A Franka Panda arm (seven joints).
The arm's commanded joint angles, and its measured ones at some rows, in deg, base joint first. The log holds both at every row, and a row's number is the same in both.
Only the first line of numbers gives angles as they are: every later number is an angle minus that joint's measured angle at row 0.
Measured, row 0: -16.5, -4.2, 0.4, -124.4, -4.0, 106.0, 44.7
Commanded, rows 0 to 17: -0.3, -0.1, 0.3, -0.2, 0.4, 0.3, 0.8; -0.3, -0.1, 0.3, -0.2, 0.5, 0.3, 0.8; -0.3, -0.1, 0.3, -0.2, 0.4, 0.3, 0.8; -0.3, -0.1, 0.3, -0.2, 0.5, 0.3, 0.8; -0.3, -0.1, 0.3, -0.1, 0.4, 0.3, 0.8; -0.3, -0.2, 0.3, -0.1, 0.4, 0.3, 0.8; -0.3, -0.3, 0.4, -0.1, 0.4, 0.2, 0.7; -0.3, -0.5, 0.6, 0.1, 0.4, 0.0, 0.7; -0.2, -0.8, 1.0, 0.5, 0.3, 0.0, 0.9; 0.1, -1.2, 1.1, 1.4, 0.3, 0.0, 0.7; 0.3, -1.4, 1.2, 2.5, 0.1, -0.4, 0.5; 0.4, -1.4, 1.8, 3.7, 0.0, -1.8, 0.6; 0.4, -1.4, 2.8, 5.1, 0.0, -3.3, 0.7; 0.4, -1.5, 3.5, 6.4, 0.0, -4.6, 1.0; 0.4, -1.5, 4.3, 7.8, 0.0, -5.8, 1.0; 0.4, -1.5, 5.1, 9.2, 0.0, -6.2, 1.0; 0.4, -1.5, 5.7, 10.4, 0.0, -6.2, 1.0; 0.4, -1.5, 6.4, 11.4, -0.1, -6.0, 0.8
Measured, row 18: 0.6, -1.4, 4.3, 7.5, 0.0, -4.1, 0.1
